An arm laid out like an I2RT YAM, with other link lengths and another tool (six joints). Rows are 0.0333 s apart.
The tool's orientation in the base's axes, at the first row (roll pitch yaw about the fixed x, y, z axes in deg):
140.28 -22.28 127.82
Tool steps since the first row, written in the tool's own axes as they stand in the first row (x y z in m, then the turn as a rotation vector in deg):
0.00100 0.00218 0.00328 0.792 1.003 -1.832
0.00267 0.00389 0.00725 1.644 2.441 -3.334
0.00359 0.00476 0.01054 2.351 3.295 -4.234
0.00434 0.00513 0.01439 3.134 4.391 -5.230
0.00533 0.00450 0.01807 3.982 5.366 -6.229
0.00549 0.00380 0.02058 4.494 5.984 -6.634
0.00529 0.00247 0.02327 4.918 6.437 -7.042
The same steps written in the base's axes. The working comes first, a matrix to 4 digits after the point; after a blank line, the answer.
The tool's axes in the first row as the columns of a matrix, in the base's axes (used below as rounded here):
-0.5674 0.7562 0.3260
0.7310 0.2803 0.6222
0.3791 0.5913 -0.7118

0.00215 0.00338 -0.00067 -0.288 -0.280 2.197
0.00379 0.00755 -0.00185 -0.174 -0.188 4.440
0.00500 0.01052 -0.00333 -0.223 0.008 5.853
0.00611 0.01356 -0.00556 -0.163 0.268 7.507
0.00627 0.01640 -0.00818 -0.232 0.539 9.116
0.00647 0.01788 -0.01032 -0.187 0.835 9.964
0.00645 0.01904 -0.01310 -0.219 1.018 10.683

